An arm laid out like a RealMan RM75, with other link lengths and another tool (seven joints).
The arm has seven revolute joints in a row. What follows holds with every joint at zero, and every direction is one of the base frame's.
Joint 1 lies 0.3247 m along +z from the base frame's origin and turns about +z.
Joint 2 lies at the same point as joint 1 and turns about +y.
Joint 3 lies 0.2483 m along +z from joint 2 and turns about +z.
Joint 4 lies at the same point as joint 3 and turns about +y.
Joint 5 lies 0.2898 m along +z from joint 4 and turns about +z.
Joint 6 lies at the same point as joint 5 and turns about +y.
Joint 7 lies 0.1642 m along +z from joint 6 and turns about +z.
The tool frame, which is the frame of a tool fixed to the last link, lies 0.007 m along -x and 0.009 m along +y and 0.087 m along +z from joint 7; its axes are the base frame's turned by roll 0, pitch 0.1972 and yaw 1.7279 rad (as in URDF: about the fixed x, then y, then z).
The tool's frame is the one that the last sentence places.
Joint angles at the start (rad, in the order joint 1, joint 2, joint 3, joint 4, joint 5, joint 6, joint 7): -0.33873, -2.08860, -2.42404, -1.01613, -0.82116, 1.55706, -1.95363
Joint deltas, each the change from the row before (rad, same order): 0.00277, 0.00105, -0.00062, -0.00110, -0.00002, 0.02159, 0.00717; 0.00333, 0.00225, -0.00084, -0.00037, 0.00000, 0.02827, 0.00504; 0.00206, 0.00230, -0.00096, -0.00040, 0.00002, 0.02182, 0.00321; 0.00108, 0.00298, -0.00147, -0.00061, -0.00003, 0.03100, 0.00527; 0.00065, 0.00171, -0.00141, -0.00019, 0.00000, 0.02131, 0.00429; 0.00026, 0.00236, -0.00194, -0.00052, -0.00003, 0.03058, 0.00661; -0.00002, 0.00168, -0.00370, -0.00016, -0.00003, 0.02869, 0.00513; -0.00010, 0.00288, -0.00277, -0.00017, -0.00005, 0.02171, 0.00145
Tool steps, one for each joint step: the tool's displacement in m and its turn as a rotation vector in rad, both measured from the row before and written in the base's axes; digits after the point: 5 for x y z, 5 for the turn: 0.00160, -0.00503, -0.00050, -0.01676, -0.00727, -0.00798; 0.00196, -0.00661, -0.00038, -0.02207, -0.01097, -0.00604; 0.00156, -0.00486, 0.00016, -0.01648, -0.00826, -0.00444; 0.00296, -0.00628, 0.00028, -0.02329, -0.01198, -0.00882; 0.00210, -0.00436, 0.00017, -0.01586, -0.00869, -0.00648; 0.00330, -0.00603, 0.00040, -0.02260, -0.01243, -0.01062; 0.00315, -0.00558, 0.00057, -0.01995, -0.01329, -0.00814; 0.00204, -0.00405, 0.00124, -0.01465, -0.00911, -0.00396
